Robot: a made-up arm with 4 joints.
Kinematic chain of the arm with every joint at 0, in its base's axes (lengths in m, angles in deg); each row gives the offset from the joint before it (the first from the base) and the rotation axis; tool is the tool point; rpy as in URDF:
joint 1: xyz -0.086 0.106 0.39 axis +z
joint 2: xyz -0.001 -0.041 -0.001 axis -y
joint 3: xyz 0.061 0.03 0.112 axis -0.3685 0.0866 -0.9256
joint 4: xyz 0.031 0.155 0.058 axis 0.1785 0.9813 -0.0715
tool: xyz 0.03 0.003 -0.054 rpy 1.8 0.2 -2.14
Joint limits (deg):
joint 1: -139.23..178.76
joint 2: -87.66..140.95
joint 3: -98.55..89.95
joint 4: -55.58..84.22
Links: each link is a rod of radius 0.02 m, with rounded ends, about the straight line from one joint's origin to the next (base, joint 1, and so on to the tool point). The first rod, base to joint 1, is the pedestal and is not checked.
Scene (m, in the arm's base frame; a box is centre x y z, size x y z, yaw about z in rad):
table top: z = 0
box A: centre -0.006 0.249 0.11 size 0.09 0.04 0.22 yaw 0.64
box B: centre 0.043 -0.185 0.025 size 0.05 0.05 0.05 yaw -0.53
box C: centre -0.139 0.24 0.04 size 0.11 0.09 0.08 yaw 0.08
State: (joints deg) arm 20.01 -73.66 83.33 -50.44
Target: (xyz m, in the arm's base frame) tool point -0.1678 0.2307 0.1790
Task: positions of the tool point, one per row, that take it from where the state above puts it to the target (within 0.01 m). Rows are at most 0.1 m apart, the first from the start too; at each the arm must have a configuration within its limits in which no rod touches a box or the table.
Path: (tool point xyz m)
1: 0.1197 0.1609 0.2260
2: 0.1226 0.2258 0.2697
3: 0.1011 0.2858 0.3183
4: 0.0596 0.3319 0.3700
5: 0.0000 0.3474 0.3043
6: -0.0570 0.3320 0.2433
7: -0.0980 0.2909 0.1912
8: -0.1134 0.2348 0.1515
9: -0.1238 0.2205 0.1488
10: -0.1390 0.2144 0.1526
11: -0.1551 0.2179 0.1627
12: -0.1678 0.2307 0.1790

